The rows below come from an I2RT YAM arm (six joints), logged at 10 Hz.
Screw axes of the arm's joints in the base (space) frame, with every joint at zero. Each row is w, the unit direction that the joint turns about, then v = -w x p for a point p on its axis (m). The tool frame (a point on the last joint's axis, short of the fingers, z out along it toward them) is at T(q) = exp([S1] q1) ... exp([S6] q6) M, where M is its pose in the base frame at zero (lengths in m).
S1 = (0, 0, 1, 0.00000, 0.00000, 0.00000)
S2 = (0, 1, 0, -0.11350, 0.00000, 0.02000)
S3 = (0, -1, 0, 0.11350, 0.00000, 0.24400)
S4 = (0, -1, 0, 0.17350, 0.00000, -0.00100)
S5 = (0, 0, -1, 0.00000, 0.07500, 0.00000)
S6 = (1, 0, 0, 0.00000, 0.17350, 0.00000)
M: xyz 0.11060 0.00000 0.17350 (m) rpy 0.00 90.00 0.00 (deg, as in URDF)
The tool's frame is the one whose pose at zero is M.
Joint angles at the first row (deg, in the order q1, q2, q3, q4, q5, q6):
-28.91, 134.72, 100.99, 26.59, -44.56, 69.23
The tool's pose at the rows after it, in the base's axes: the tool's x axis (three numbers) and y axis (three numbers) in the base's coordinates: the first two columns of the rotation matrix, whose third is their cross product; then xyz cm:
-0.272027, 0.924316, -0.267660, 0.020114, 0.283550, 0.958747, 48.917, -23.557, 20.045
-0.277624, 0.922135, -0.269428, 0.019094, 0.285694, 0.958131, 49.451, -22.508, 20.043
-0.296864, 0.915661, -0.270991, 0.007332, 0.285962, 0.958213, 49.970, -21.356, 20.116
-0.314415, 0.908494, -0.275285, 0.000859, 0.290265, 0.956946, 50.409, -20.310, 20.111
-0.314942, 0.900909, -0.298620, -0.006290, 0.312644, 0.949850, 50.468, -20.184, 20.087
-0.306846, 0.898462, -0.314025, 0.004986, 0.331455, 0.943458, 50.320, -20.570, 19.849
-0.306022, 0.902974, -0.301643, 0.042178, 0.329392, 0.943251, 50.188, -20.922, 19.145
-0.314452, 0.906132, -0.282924, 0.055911, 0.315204, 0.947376, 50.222, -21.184, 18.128
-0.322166, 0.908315, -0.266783, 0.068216, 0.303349, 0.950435, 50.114, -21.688, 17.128
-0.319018, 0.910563, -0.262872, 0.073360, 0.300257, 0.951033, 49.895, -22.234, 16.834
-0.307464, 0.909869, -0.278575, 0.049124, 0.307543, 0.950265, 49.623, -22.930, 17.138
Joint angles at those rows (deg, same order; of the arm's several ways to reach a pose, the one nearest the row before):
-28.27, 134.91, 100.99, 26.41, -42.89, 69.28
-26.98, 134.91, 100.99, 26.44, -41.93, 69.28
-25.65, 134.91, 100.99, 26.85, -41.91, 69.47
-24.45, 134.91, 100.99, 26.83, -41.80, 69.21
-24.29, 134.93, 100.99, 26.81, -41.67, 67.79
-24.71, 135.02, 100.99, 25.91, -41.25, 66.22
-25.08, 135.39, 100.99, 23.84, -40.77, 65.32
-25.34, 136.55, 100.99, 24.05, -41.34, 65.71
-25.91, 137.69, 100.99, 24.25, -42.19, 65.89
-26.55, 138.02, 100.99, 24.27, -42.57, 65.84
-27.35, 138.02, 100.99, 26.02, -43.16, 66.08

